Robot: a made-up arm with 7 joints. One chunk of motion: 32 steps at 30 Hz.
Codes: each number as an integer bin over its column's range. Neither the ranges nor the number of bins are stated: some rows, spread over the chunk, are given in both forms.
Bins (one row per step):
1: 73 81 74 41 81 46 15
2: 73 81 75 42 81 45 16
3: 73 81 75 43 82 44 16
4: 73 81 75 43 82 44 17
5: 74 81 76 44 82 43 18
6: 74 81 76 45 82 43 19
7: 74 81 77 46 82 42 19
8: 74 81 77 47 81 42 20
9: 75 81 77 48 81 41 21
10: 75 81 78 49 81 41 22
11: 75 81 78 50 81 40 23
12: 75 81 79 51 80 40 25
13: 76 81 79 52 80 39 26
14: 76 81 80 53 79 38 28
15: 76 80 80 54 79 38 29
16: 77 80 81 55 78 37 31
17: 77 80 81 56 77 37 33
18: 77 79 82 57 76 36 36
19: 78 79 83 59 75 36 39
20: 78 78 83 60 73 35 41
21: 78 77 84 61 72 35 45
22: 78 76 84 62 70 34 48
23: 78 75 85 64 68 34 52
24: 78 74 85 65 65 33 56
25: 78 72 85 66 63 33 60
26: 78 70 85 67 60 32 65
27: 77 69 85 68 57 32 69
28: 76 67 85 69 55 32 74
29: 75 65 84 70 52 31 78
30: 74 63 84 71 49 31 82
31: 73 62 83 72 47 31 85
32: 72 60 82 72 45 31 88
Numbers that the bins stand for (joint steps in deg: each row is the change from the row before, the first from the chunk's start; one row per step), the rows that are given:
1: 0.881 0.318 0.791 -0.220 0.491 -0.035 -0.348
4: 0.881 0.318 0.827 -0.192 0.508 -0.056 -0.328
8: 0.916 0.318 0.900 -0.135 0.491 -0.076 -0.298
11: 0.952 0.318 0.936 -0.093 0.491 -0.096 -0.268
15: 0.987 0.308 1.009 -0.036 0.457 -0.116 -0.207
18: 1.022 0.298 1.082 0.006 0.405 -0.136 -0.136
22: 1.058 0.268 1.155 0.077 0.302 -0.157 -0.015
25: 1.058 0.227 1.191 0.133 0.182 -0.167 0.106
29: 0.952 0.157 1.155 0.190 -0.007 -0.187 0.288
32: 0.845 0.106 1.082 0.218 -0.127 -0.187 0.389
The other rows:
2: 0.881 0.318 0.827 -0.206 0.491 -0.045 -0.338
3: 0.881 0.318 0.827 -0.192 0.508 -0.056 -0.338
5: 0.916 0.318 0.864 -0.178 0.508 -0.066 -0.318
6: 0.916 0.318 0.864 -0.164 0.508 -0.066 -0.308
7: 0.916 0.318 0.900 -0.149 0.508 -0.076 -0.308
9: 0.952 0.318 0.900 -0.121 0.491 -0.086 -0.288
10: 0.952 0.318 0.936 -0.107 0.491 -0.086 -0.278
12: 0.952 0.318 0.973 -0.079 0.474 -0.096 -0.247
13: 0.987 0.318 0.973 -0.065 0.474 -0.106 -0.237
14: 0.987 0.318 1.009 -0.051 0.457 -0.116 -0.217
16: 1.022 0.308 1.045 -0.022 0.439 -0.126 -0.187
17: 1.022 0.308 1.045 -0.008 0.422 -0.126 -0.167
19: 1.058 0.298 1.118 0.034 0.388 -0.136 -0.106
20: 1.058 0.288 1.118 0.048 0.354 -0.146 -0.086
21: 1.058 0.278 1.155 0.063 0.336 -0.146 -0.045
23: 1.058 0.258 1.191 0.105 0.268 -0.157 0.025
24: 1.058 0.247 1.191 0.119 0.216 -0.167 0.066
26: 1.058 0.207 1.191 0.147 0.130 -0.177 0.157
27: 1.022 0.197 1.191 0.162 0.079 -0.177 0.197
28: 0.987 0.177 1.191 0.176 0.044 -0.177 0.247
30: 0.916 0.136 1.155 0.204 -0.059 -0.187 0.328
31: 0.881 0.126 1.118 0.218 -0.093 -0.187 0.359

